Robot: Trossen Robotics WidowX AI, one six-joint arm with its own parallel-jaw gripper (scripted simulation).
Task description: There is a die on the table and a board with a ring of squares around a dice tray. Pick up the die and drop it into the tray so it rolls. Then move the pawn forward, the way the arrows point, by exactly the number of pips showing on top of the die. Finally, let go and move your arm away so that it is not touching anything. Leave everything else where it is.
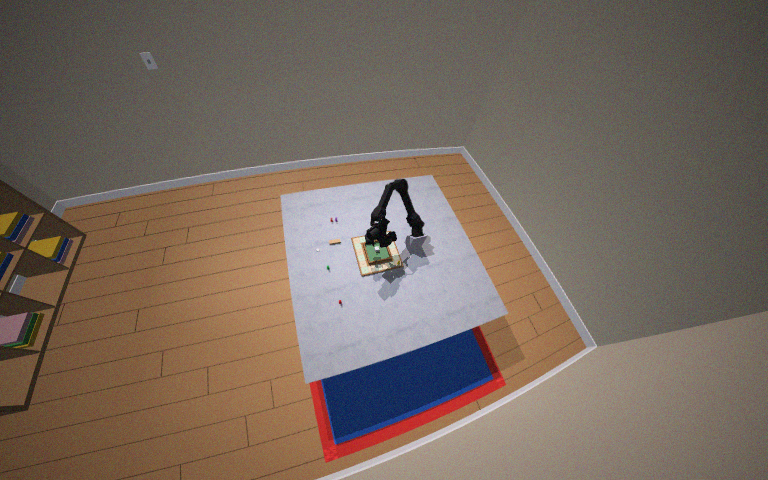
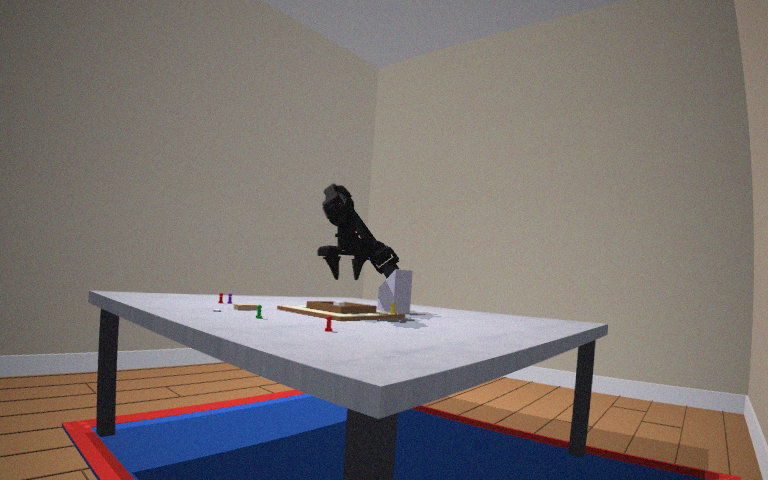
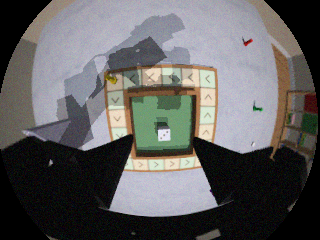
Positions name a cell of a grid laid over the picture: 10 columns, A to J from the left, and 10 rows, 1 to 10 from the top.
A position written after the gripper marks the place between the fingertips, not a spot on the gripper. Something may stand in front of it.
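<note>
Gripper (image 2: E6), also (image 3: F6): open, holding nothing. Green dice tray (image 3: E5) visible.
</note>
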